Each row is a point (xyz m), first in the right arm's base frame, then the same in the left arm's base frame.
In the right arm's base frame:
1: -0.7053 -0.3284 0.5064
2: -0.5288 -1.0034 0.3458
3: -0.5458 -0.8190 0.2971
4: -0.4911 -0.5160 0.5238
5: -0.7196 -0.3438 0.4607
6: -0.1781 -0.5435 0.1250
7: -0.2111 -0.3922 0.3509
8: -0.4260 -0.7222 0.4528
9: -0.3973 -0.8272 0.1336
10: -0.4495 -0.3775 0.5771
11: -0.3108 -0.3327 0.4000
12: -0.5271 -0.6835 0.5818
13: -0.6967 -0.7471 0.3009
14: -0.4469 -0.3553 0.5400
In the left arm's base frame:
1: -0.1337 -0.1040 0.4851
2: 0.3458 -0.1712 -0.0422
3: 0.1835 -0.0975 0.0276
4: 0.1140 0.0011 0.3905
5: -0.1533 -0.1084 0.4389
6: 0.0882 0.3829 0.0568
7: 0.0804 0.3455 0.3280
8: 0.2550 -0.0031 0.2119
9: 0.1809 0.0777 -0.1071
10: 0.0651 0.0759 0.5160
11: 0.0135 0.2680 0.4016
12: 0.2426 -0.1146 0.3374
13: 0.0593 -0.2004 0.0715
14: 0.0320 0.0984 0.4993

